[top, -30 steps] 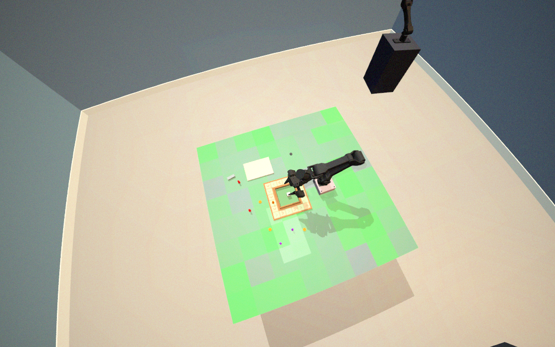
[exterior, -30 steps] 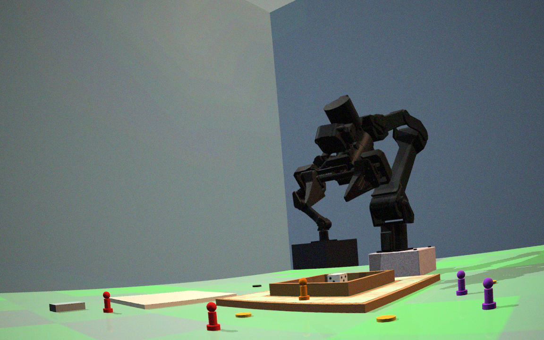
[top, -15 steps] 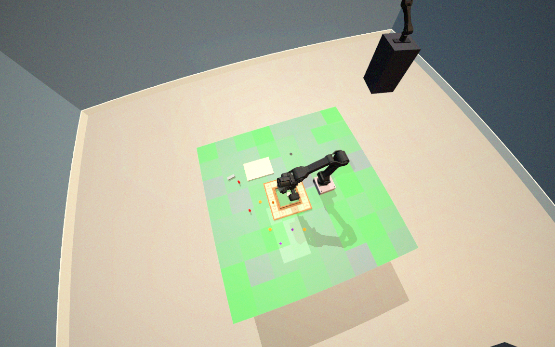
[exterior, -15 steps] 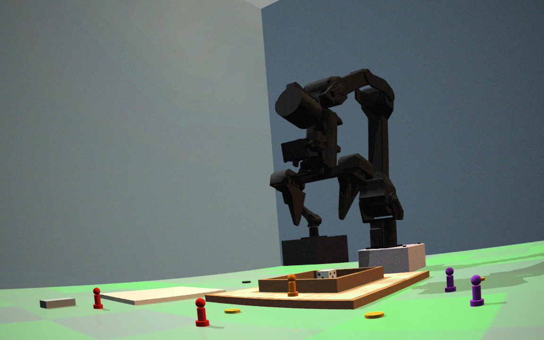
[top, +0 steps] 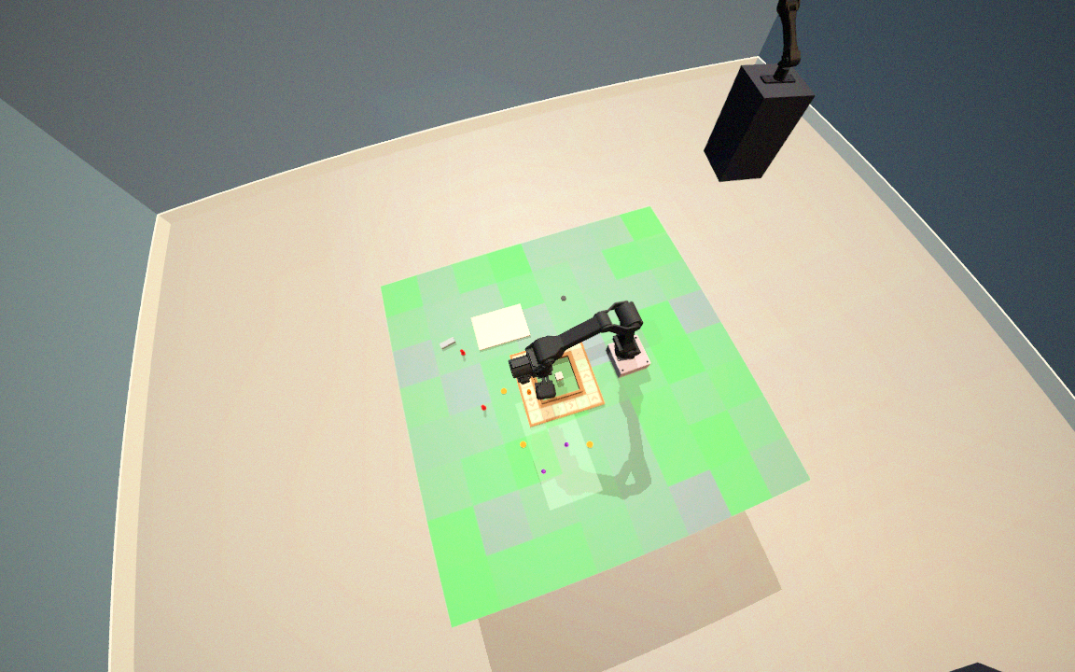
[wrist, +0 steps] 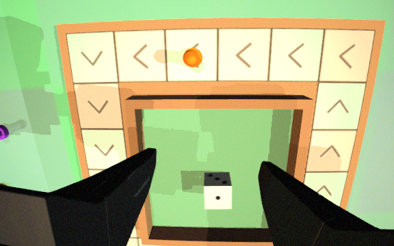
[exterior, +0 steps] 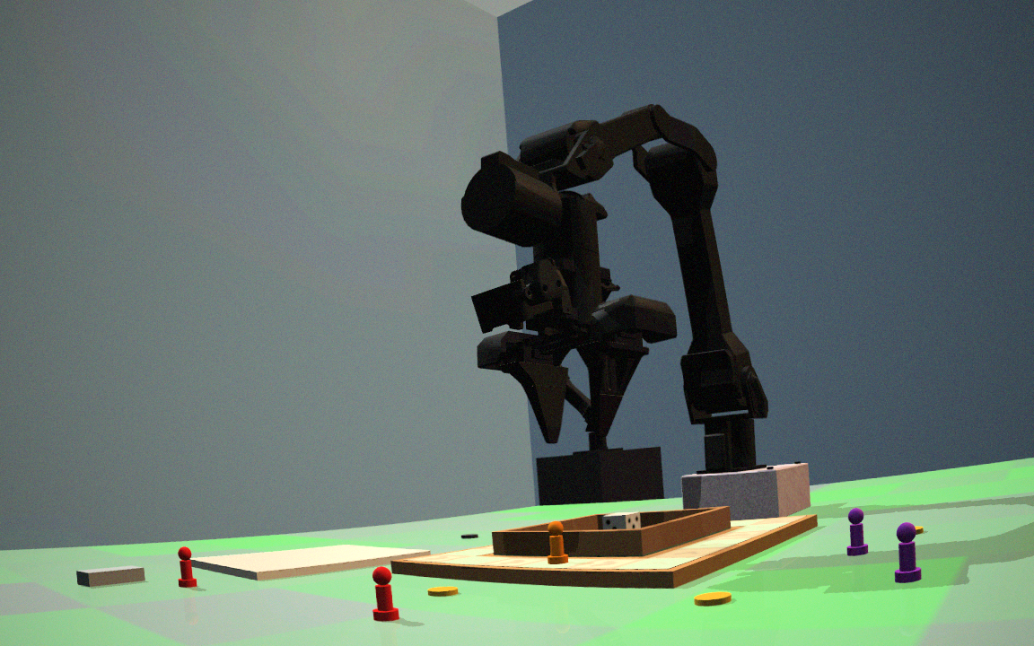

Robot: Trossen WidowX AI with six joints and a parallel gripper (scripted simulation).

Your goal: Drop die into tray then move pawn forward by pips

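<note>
Right now my gripper tip is 5 cm short of the orange pawn, 2 cm to the right of it and 8 cm above it. The rest, counted from my gripper tip: white sheet 13 cm ahead, 27 cm to the right, 10 cm below; grey block 35 cm ahead, 23 cm to the right, 10 cm below.
</note>
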